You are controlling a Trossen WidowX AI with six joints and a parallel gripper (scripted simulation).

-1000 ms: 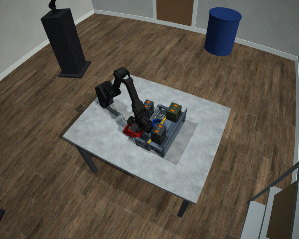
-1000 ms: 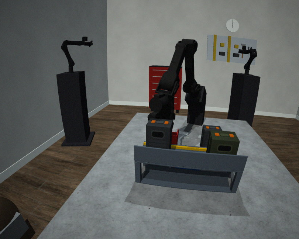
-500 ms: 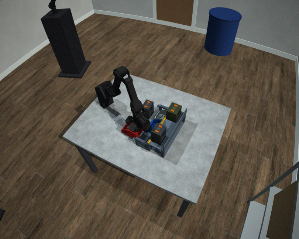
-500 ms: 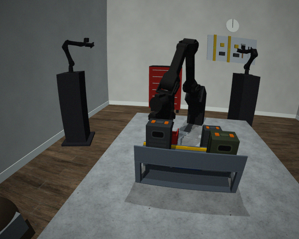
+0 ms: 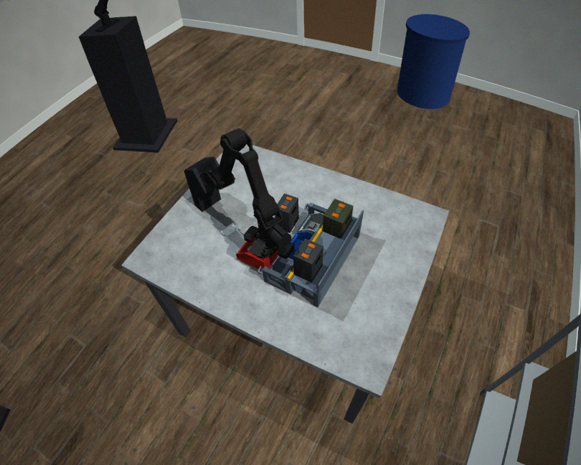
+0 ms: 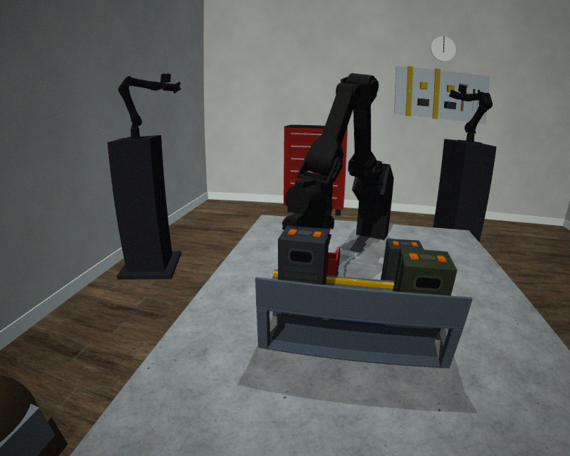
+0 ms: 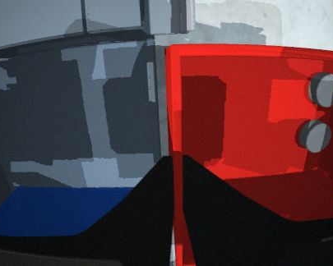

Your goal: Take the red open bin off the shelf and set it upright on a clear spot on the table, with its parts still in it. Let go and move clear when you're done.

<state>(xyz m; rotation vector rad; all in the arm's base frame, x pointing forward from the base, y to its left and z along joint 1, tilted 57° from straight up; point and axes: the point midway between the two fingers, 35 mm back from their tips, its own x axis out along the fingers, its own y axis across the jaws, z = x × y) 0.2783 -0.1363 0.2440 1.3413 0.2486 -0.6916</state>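
The red open bin is 60 mm behind my hand, 20 mm to the left of it and 50 mm below it. From my hand the other things lie so: yellow rail: 150 mm ahead, 70 mm to the left; grey bin: 160 mm ahead, 180 mm to the left, 70 mm below; blue bin: 120 mm ahead, 80 mm to the left, 70 mm below.
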